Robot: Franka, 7 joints.
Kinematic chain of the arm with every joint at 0, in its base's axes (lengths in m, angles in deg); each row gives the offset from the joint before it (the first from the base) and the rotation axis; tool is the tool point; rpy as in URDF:
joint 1: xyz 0 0 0.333 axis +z
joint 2: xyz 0 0 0 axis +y
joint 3: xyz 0 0 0.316 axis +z
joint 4: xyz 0.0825 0 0 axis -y
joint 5: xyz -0.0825 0 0.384 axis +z
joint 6: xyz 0 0 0 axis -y
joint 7: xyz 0.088 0 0 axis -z
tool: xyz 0 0 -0.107 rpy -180 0 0
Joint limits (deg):
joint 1: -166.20..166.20
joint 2: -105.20..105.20
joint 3: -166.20..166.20
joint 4: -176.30..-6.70
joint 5: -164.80..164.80
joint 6: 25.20..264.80
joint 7: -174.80..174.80
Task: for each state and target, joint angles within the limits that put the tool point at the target. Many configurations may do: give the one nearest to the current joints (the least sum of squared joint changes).
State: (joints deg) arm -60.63 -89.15 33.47 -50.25 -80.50 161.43 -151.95
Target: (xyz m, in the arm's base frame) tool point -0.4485 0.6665 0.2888
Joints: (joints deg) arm -35.91 -105.20 40.13 -38.19 -84.51 194.60 -151.95
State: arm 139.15 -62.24 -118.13 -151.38 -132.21 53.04 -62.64
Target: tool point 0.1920 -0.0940 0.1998
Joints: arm 124.93 -34.77 -126.91 -176.30 -106.01 26.28 -62.64
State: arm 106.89 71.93 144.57 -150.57 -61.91 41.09 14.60
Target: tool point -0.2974 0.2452 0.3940
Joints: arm 67.02 85.80 117.16 -133.14 -69.65 30.09 14.60
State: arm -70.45 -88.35 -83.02 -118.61 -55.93 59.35 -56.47
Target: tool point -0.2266 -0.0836 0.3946
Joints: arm -75.93 -92.45 -57.93 -151.06 -33.48 47.11 -56.47
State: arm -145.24 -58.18 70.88 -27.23 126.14 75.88 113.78
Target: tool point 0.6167 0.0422 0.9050
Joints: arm -153.84 -46.97 67.94 -32.04 132.06 103.34 113.78
